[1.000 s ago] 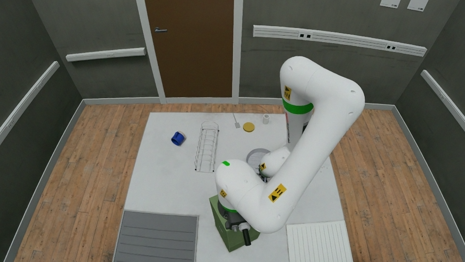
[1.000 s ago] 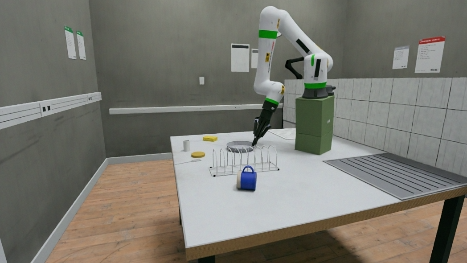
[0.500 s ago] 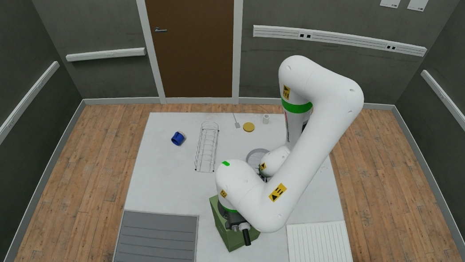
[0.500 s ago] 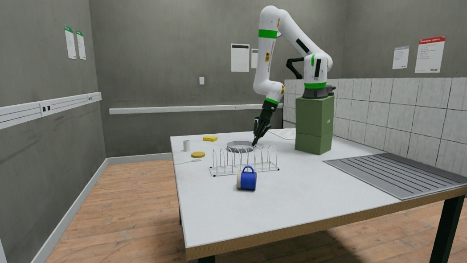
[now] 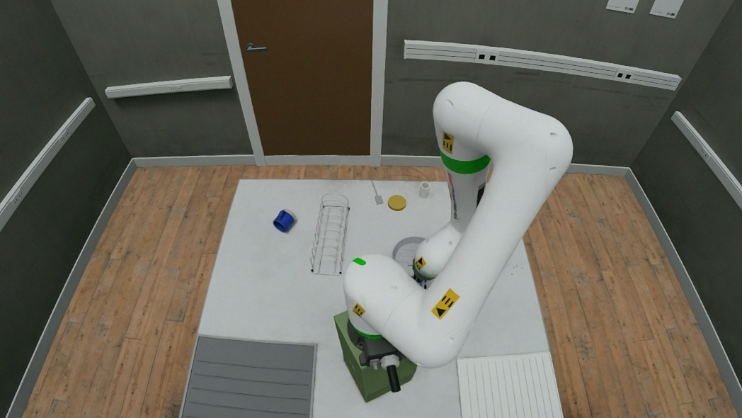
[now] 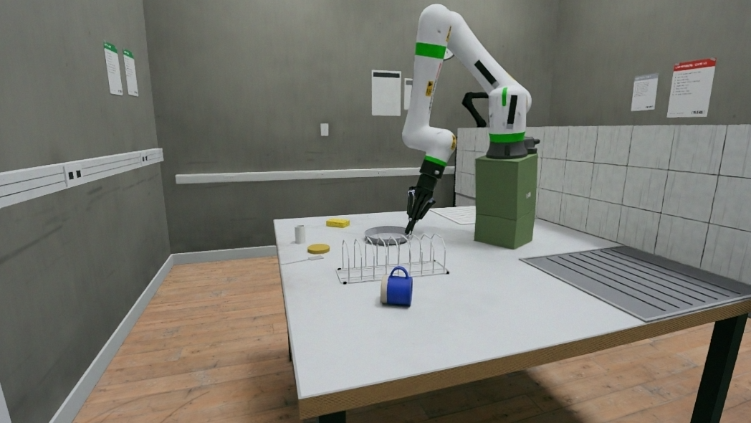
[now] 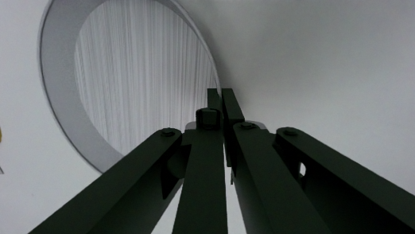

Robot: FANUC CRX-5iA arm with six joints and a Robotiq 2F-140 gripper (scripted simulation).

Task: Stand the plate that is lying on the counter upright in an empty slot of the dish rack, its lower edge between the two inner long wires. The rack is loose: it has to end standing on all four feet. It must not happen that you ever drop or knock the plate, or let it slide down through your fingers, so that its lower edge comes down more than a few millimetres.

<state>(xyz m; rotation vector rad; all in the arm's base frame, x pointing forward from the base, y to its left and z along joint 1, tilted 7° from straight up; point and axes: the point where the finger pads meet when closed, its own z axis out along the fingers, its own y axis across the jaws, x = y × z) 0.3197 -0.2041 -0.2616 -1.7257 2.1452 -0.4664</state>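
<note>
The grey plate is 100 mm ahead of my hand, 20 mm to the right of it and 30 mm below it. From my hand the other things lie so: yellow disc 390 mm ahead, 10 mm to the right, 40 mm below; white cup 420 mm ahead, 140 mm to the right, 30 mm below; white ribbed mat 580 mm behind, 210 mm to the right, 50 mm below.
</note>
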